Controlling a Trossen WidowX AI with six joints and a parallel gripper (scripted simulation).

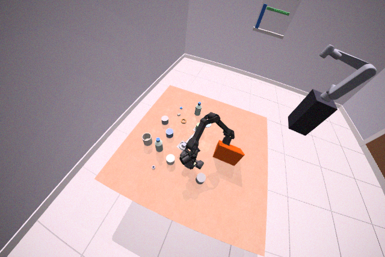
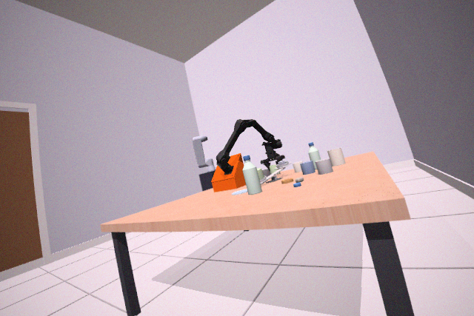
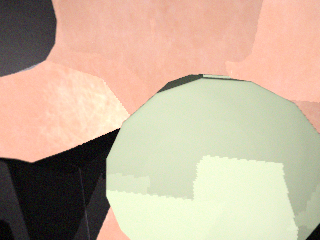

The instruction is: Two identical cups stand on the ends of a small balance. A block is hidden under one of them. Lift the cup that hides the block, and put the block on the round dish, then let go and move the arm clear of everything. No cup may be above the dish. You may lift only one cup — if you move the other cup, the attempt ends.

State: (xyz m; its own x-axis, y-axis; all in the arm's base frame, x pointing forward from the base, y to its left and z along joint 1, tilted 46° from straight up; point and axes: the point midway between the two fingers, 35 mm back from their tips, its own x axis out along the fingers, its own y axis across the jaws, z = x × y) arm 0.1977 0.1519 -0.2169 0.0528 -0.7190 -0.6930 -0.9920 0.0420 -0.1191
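The pale green cup lies 20 mm to the left of my gripper tip and 10 mm above it. The rest, counted from my gripper tip: grey mug (430 mm ahead); then blue cup (280 mm ahead, 160 mm to the right); then grey balance (220 mm to the right, 100 mm ahead).
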